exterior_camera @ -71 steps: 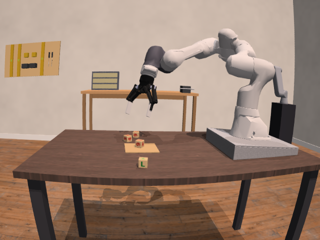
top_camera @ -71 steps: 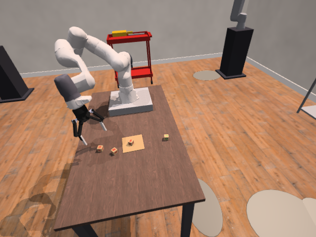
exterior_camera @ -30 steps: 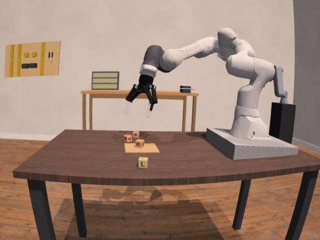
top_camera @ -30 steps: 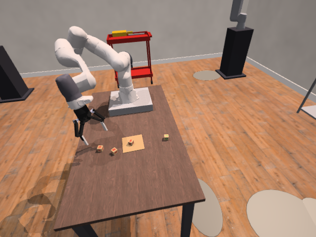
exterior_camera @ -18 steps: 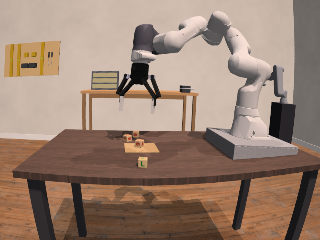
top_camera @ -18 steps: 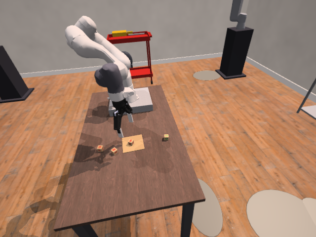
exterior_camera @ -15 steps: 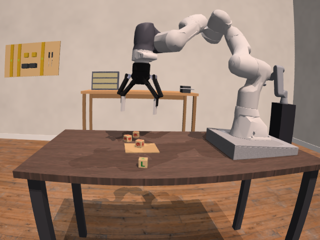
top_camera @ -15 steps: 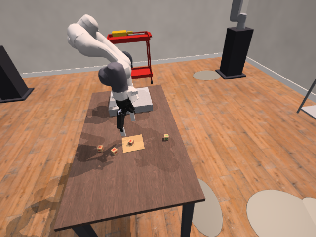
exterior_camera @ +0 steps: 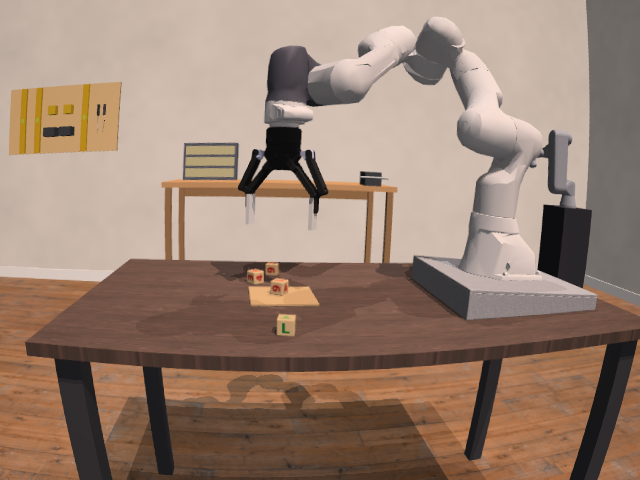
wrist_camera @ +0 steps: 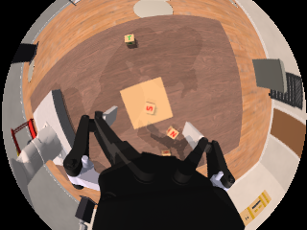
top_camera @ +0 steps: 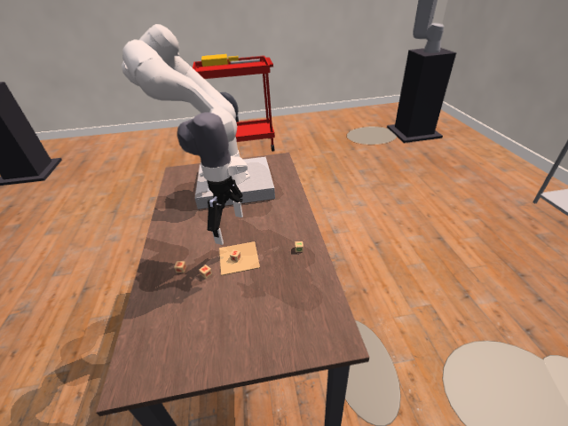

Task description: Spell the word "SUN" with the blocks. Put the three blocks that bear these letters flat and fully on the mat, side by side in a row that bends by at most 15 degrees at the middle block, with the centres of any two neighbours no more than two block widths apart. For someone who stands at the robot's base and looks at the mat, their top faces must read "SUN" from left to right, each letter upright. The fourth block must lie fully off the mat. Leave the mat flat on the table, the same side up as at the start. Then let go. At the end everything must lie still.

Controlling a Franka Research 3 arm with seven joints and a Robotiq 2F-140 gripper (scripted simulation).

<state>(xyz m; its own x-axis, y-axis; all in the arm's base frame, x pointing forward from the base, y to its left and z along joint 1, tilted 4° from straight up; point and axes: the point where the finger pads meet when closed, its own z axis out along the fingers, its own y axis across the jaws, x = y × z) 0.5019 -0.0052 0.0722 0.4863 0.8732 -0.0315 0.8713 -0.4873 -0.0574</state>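
Right now my hand is 140 mm above the S block. Also, from my hand: mat 160 mm below, 10 mm to the left, 10 mm behind; then N block 150 mm below, 110 mm to the right, 50 mm ahead; then U block 200 mm to the right, 150 mm below, 10 mm ahead.
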